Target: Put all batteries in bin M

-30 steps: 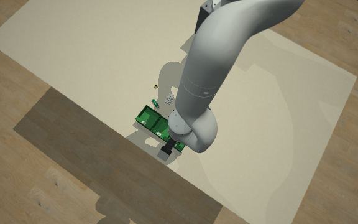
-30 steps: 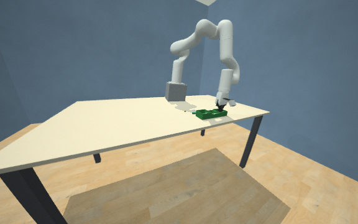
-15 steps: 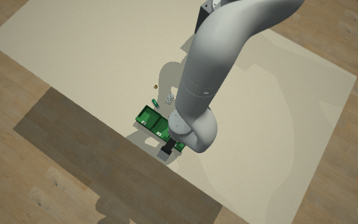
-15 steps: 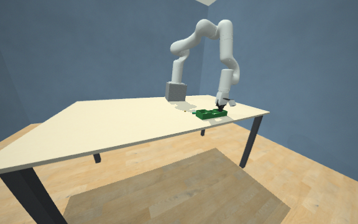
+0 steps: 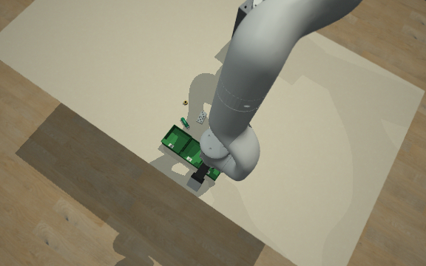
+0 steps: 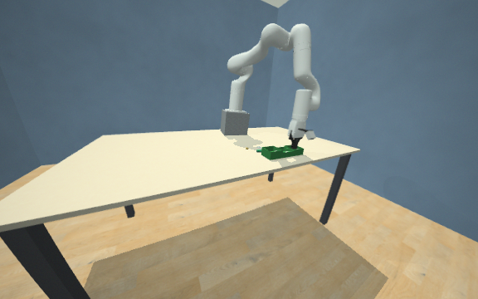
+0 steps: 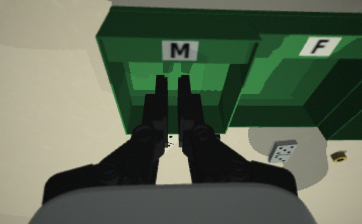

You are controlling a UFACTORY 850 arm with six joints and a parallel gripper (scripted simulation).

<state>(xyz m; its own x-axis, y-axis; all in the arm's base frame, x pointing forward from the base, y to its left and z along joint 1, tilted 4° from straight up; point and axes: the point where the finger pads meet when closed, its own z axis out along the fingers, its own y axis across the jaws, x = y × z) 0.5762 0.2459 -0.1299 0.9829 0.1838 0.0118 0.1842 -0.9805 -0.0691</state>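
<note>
Now: hand 4 cm past the green AA battery, 20 cm to the left of it and 4 cm above it. Also, from my hand: row of green bins 2 cm ahead, 9 cm to the right, 3 cm below; then white die 10 cm behind, 1 cm to the right, 4 cm below; then small black piece 9 cm behind, 7 cm to the right, 5 cm below.
</note>
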